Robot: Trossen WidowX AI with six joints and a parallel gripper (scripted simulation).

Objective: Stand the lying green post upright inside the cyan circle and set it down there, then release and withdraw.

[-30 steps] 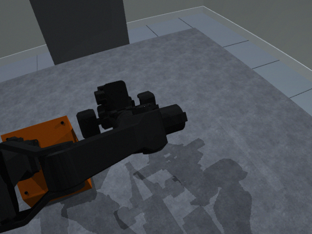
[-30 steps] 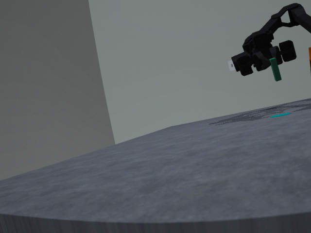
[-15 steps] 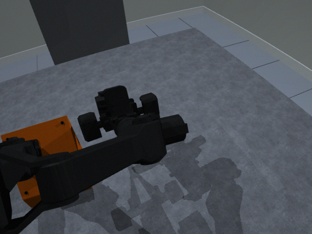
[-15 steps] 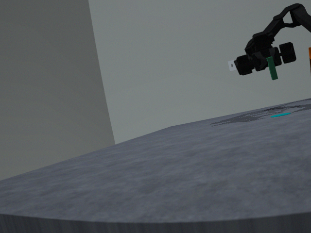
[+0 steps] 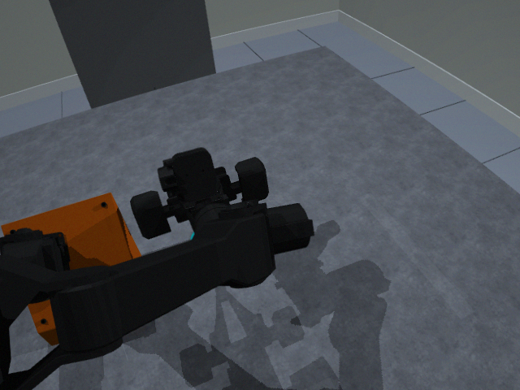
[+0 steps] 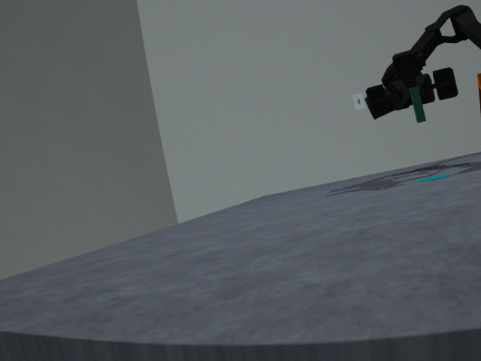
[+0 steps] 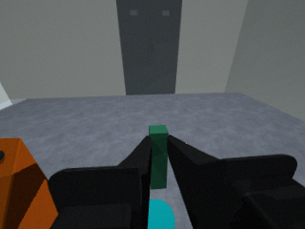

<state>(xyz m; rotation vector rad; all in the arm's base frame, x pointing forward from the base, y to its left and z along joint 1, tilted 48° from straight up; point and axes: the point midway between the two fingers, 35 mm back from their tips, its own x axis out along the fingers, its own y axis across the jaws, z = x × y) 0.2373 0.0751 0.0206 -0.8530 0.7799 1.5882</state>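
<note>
The cyan circle lies 16 cm below my gripper tip. Also, from my gripper tip: green post: 2 cm below.
</note>
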